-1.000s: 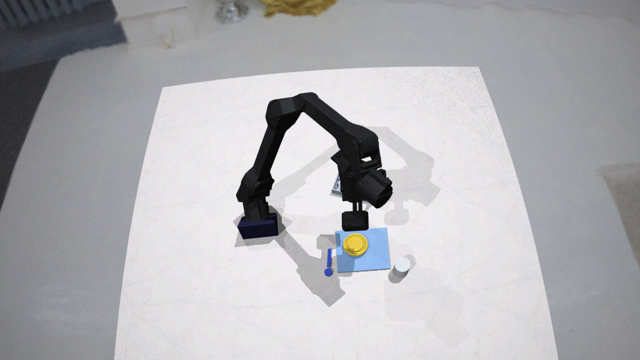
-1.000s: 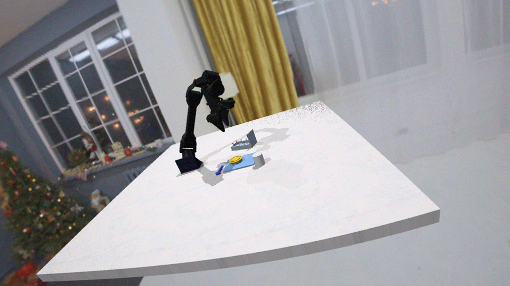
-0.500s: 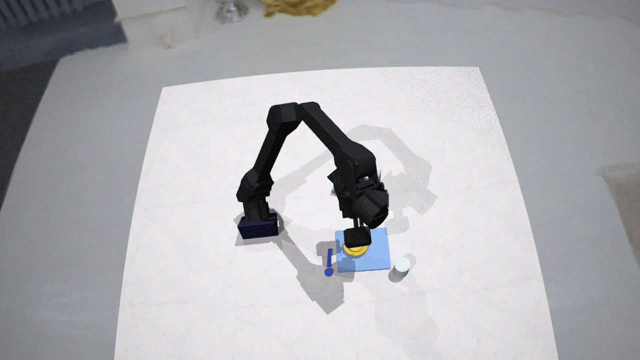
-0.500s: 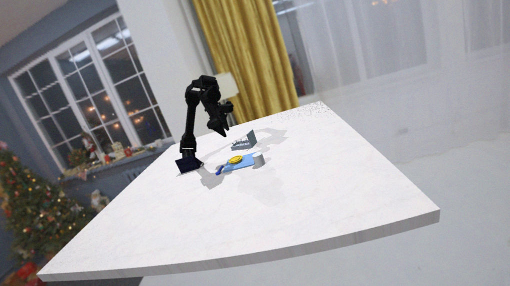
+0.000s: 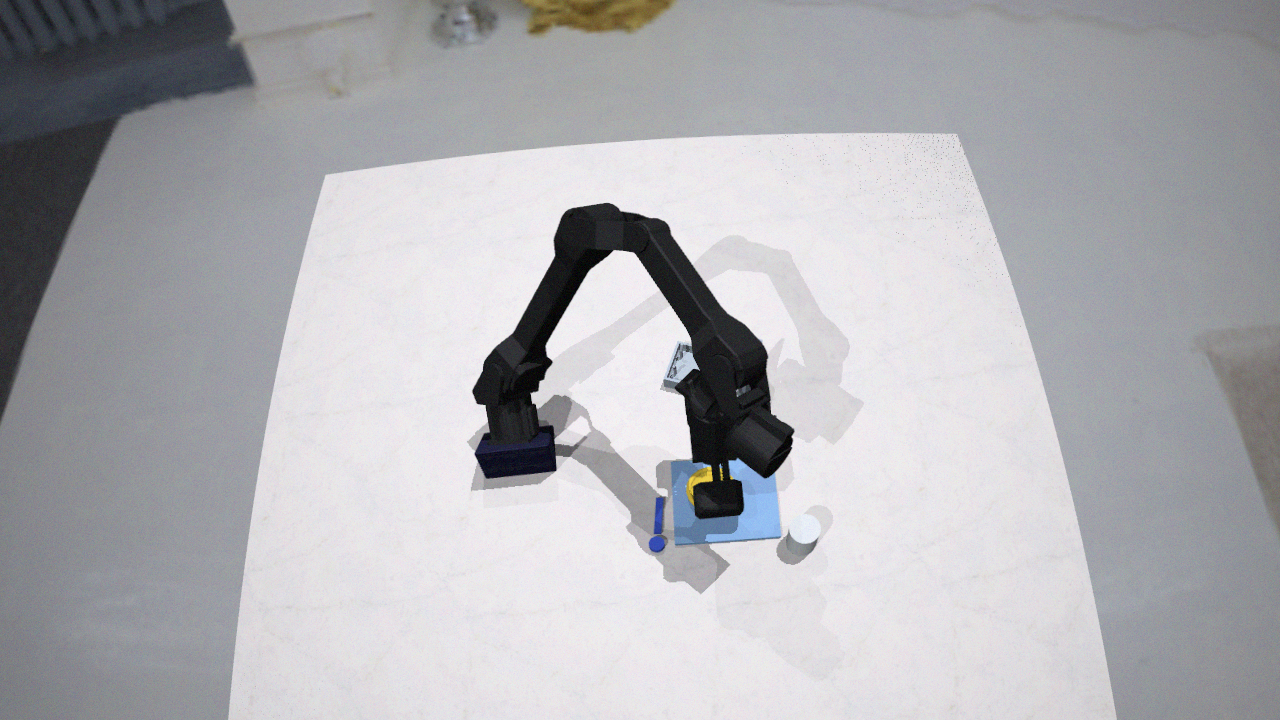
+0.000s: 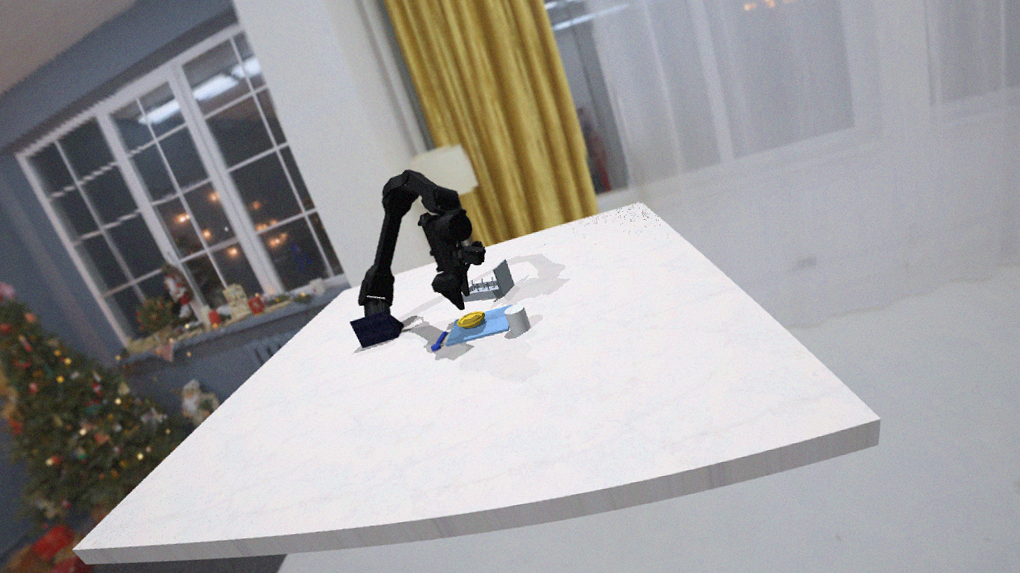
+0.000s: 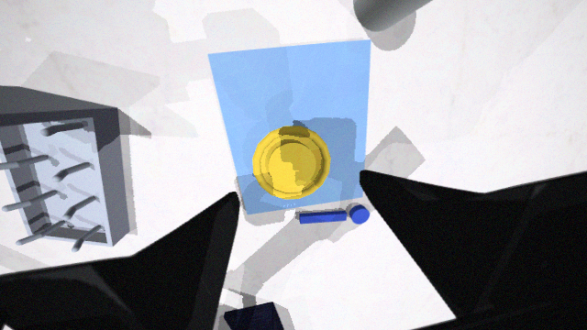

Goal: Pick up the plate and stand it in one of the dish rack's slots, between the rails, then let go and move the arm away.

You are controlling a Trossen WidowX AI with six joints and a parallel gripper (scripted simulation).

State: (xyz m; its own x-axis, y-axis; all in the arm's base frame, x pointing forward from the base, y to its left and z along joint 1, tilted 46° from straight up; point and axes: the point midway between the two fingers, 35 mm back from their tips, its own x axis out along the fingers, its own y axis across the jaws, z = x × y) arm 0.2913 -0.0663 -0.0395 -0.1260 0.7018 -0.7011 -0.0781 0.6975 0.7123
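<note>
Right now my gripper tip is 5 cm above the yellow plate. Round my gripper tip: light blue mat 6 cm below, 2 cm ahead, 1 cm to the right; then blue spoon 8 cm behind, 6 cm to the right, 6 cm below; then white cup 13 cm ahead, 8 cm to the right, 4 cm below.
</note>
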